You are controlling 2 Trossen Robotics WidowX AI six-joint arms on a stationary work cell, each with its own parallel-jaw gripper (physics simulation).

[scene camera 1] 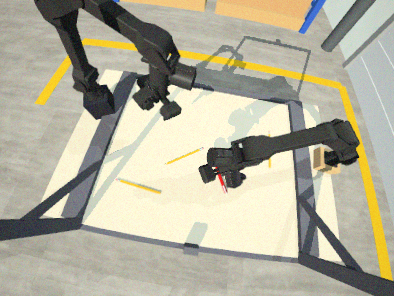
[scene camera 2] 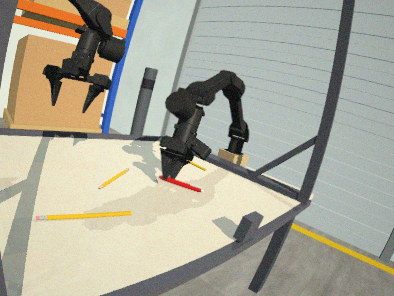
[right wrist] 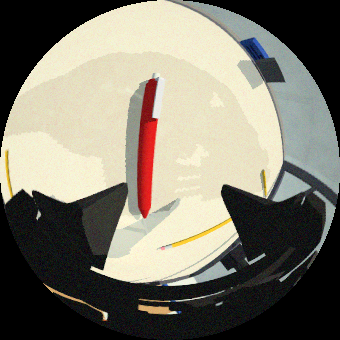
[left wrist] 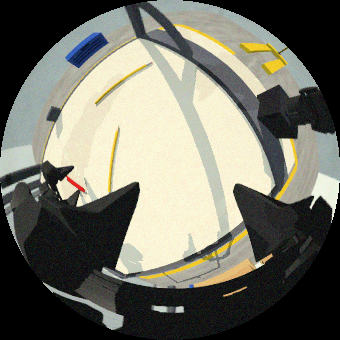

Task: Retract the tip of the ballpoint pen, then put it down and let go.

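Pixels of known places: left gripper, fingertip midpoint: [scene camera 1: 158,112] [scene camera 2: 67,109] [left wrist: 189,187]; right gripper, fingertip midpoint: [scene camera 1: 212,174] [scene camera 2: 168,180] [right wrist: 176,188] [left wrist: 76,178]; left arm's base, link origin: [scene camera 1: 95,94] [left wrist: 290,110]; right arm's base, link origin: [scene camera 1: 330,159] [scene camera 2: 234,152].
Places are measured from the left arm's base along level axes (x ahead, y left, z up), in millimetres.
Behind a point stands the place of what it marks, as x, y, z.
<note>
A red ballpoint pen [scene camera 1: 222,184] {433, -490, -95} [scene camera 2: 181,184] {430, -471, -99} [left wrist: 75,184] {431, -444, -96} [right wrist: 147,150] {435, -471, -94} lies flat on the cream table [scene camera 1: 260,220] {539, -666, -106} [scene camera 2: 165,250] {119, -560, -106}. In the right wrist view its pointed red end is near the fingers, and its white clip and short white button are at the far end. No separate writing point can be made out. My right gripper [scene camera 1: 220,176] [scene camera 2: 168,178] {407, -439, -92} [right wrist: 176,188] {407, -439, -92} is open and empty, low over the pen's pointed end, which lies nearer the picture's left finger. My left gripper [scene camera 1: 158,106] {249, -184, 42} [scene camera 2: 69,108] {249, -184, 42} [left wrist: 189,187] {249, -184, 42} is open and empty, high above the back left of the table.
A yellow pencil [scene camera 1: 184,156] {314, -332, -101} [scene camera 2: 114,178] {303, -335, -101} lies left of the pen, another pencil [scene camera 1: 140,186] {113, -412, -100} [scene camera 2: 85,215] {100, -408, -101} farther left, and a third pencil [scene camera 1: 270,150] [scene camera 2: 197,165] {683, -440, -101} beyond the right gripper. A dark block [scene camera 1: 191,246] {253, -665, -62} [scene camera 2: 248,227] {222, -673, -65} sits at the front edge. Dark rails frame the table.
</note>
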